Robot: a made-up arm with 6 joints. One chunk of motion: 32 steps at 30 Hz.
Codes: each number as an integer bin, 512 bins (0 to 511) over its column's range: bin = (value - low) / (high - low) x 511, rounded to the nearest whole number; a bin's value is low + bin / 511 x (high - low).
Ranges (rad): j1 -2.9..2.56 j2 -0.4..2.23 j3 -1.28..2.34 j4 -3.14..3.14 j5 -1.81..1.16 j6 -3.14..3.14
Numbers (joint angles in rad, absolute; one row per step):
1: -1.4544 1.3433 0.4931 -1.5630 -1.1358 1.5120
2: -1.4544 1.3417 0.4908 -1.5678 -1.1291 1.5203
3: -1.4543 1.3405 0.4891 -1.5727 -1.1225 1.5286
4: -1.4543 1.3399 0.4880 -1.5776 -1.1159 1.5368
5: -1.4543 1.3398 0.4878 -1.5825 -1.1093 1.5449
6: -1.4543 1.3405 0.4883 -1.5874 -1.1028 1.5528
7: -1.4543 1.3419 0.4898 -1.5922 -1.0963 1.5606
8: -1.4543 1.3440 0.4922 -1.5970 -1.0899 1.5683
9: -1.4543 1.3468 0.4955 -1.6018 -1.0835 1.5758
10: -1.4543 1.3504 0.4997 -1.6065 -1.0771 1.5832
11: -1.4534 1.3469 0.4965 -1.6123 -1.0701 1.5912
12: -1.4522 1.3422 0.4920 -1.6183 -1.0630 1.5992
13: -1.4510 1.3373 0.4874 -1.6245 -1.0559 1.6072
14: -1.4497 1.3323 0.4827 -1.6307 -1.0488 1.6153
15: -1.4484 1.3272 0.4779 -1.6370 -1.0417 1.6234
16: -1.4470 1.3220 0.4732 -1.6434 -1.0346 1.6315
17: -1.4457 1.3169 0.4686 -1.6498 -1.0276 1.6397
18: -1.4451 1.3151 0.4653 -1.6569 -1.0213 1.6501
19: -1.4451 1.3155 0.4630 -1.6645 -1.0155 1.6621
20: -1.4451 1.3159 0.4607 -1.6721 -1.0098 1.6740
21: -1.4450 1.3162 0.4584 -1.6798 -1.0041 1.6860
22: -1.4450 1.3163 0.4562 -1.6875 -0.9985 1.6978
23: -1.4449 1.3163 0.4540 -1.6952 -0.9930 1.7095
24: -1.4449 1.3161 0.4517 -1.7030 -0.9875 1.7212
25: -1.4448 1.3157 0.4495 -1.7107 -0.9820 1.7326
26: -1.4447 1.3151 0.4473 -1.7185 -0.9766 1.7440
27: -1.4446 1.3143 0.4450 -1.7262 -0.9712 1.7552
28: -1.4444 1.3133 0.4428 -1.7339 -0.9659 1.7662
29: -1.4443 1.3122 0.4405 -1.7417 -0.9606 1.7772
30: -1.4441 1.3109 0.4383 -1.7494 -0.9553 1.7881
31: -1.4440 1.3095 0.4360 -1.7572 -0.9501 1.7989
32: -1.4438 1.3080 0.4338 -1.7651 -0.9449 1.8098
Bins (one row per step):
1: 135 339 250 128 116 379
2: 135 338 250 128 117 379
3: 135 338 250 128 118 380
4: 135 338 250 127 119 381
5: 135 338 250 127 121 381
6: 135 338 250 126 122 382
7: 135 338 250 126 123 382
8: 135 339 250 126 124 383
9: 135 339 251 125 125 384
10: 135 340 251 125 126 384
11: 135 339 251 124 127 385
12: 135 339 250 124 129 386
13: 136 338 249 123 130 386
14: 136 337 249 123 131 387
15: 136 336 248 122 132 388
16: 136 335 247 122 133 388
17: 136 334 247 121 135 389
18: 136 333 246 121 136 390
19: 136 333 246 120 137 391
20: 136 333 246 119 138 392
21: 136 333 245 119 139 393
22: 136 333 245 118 140 394
23: 136 333 245 118 141 395
24: 136 333 244 117 142 396
25: 136 333 244 116 142 396
26: 136 333 244 116 143 397
27: 136 333 244 115 144 398
28: 136 333 243 114 145 399
29: 136 333 243 114 146 400
30: 136 332 243 113 147 401
31: 136 332 242 113 148 402
32: 136 332 242 112 149 403

